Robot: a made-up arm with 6 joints. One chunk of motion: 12 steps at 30 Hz.
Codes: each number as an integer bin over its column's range. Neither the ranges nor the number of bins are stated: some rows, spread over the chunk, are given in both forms.
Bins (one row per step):
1: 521 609 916 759 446 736
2: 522 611 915 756 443 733
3: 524 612 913 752 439 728
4: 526 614 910 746 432 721
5: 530 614 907 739 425 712
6: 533 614 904 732 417 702
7: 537 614 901 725 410 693
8: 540 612 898 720 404 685
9: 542 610 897 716 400 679
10: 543 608 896 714 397 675
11: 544 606 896 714 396 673
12: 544 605 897 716 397 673
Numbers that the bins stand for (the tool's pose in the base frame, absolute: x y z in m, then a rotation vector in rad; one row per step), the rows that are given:
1: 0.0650 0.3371 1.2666 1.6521 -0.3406 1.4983
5: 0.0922 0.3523 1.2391 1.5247 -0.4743 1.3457
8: 0.1224 0.3462 1.2116 1.4038 -0.6080 1.1741
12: 0.1345 0.3250 1.2086 1.3783 -0.6526 1.0978
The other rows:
2: 0.0680 0.3432 1.2635 1.6330 -0.3597 1.4792
3: 0.0741 0.3462 1.2574 1.6075 -0.3852 1.4474
4: 0.0801 0.3523 1.2483 1.5693 -0.4297 1.4029
6: 0.1013 0.3523 1.2300 1.4802 -0.5252 1.2822
7: 0.1134 0.3523 1.2208 1.4356 -0.5698 1.2250
9: 0.1285 0.3402 1.2086 1.3783 -0.6335 1.1360
10: 0.1315 0.3341 1.2055 1.3656 -0.6526 1.1105
11: 0.1345 0.3280 1.2055 1.3656 -0.6589 1.0978

